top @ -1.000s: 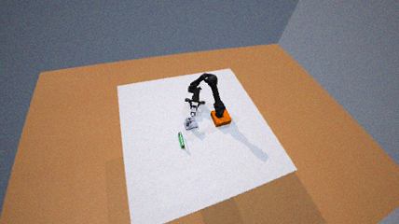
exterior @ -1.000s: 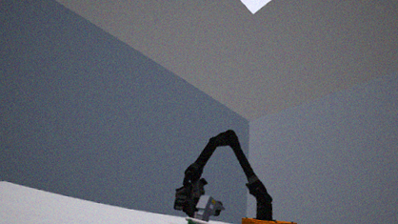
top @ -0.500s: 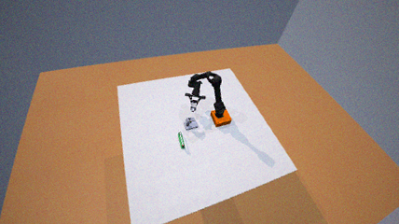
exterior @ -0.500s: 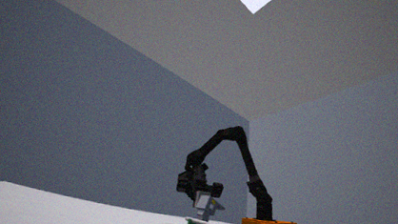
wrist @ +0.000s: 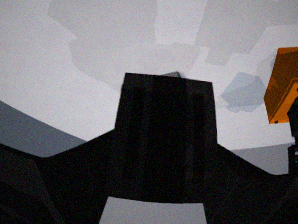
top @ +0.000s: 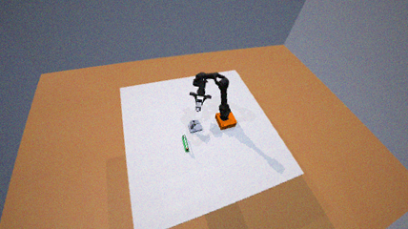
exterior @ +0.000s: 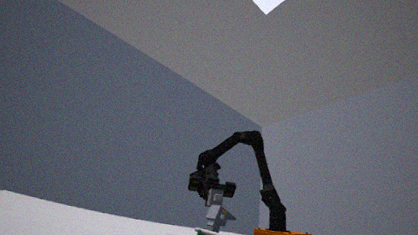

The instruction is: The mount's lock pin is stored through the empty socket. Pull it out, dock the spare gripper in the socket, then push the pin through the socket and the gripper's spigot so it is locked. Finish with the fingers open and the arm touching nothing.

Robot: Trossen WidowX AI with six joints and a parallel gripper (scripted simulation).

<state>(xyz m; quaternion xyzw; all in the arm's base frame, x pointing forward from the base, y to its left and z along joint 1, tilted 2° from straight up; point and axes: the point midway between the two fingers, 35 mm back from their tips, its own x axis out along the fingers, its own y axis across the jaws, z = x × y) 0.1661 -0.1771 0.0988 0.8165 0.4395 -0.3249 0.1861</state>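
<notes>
My gripper tip is 2 cm to the right of the spare gripper, 1 cm below it and 1 cm short of it. The rest, counted from my gripper tip: grey mount: 13 cm to the left, 9 cm ahead, 8 cm below; green cradle: 24 cm to the left, 22 cm ahead, 11 cm below.
</notes>
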